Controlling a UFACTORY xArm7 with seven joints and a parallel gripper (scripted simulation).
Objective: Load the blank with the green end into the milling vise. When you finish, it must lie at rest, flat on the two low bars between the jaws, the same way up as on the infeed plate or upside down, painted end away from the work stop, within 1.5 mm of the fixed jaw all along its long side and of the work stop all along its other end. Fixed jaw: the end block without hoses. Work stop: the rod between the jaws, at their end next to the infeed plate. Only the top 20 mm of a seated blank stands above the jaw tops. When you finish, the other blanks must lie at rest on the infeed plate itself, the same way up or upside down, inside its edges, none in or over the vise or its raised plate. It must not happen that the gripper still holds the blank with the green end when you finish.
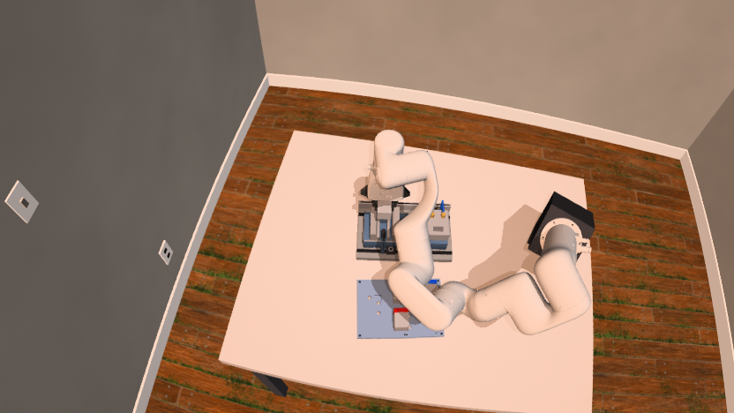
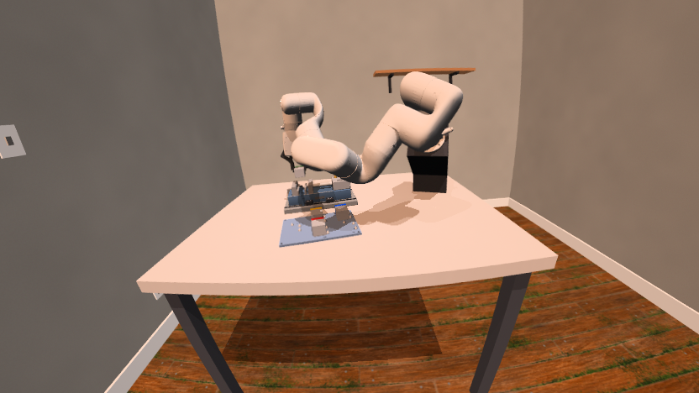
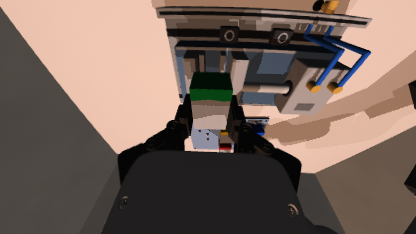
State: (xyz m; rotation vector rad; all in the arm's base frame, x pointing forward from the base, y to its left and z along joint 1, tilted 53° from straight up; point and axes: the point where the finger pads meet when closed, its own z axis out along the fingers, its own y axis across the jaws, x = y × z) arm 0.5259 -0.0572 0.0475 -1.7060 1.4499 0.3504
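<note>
Now: hand 90 mm past the rod, 10 mm to the left of it and 90 mm above it. From my hand the other things lie so: blue-ended blank: 200 mm behind, 160 mm to the left, 140 mm below; yellow-ended blank: 120 mm behind, 190 mm to the left, 140 mm below; green-ended blank: 20 mm below.
</note>
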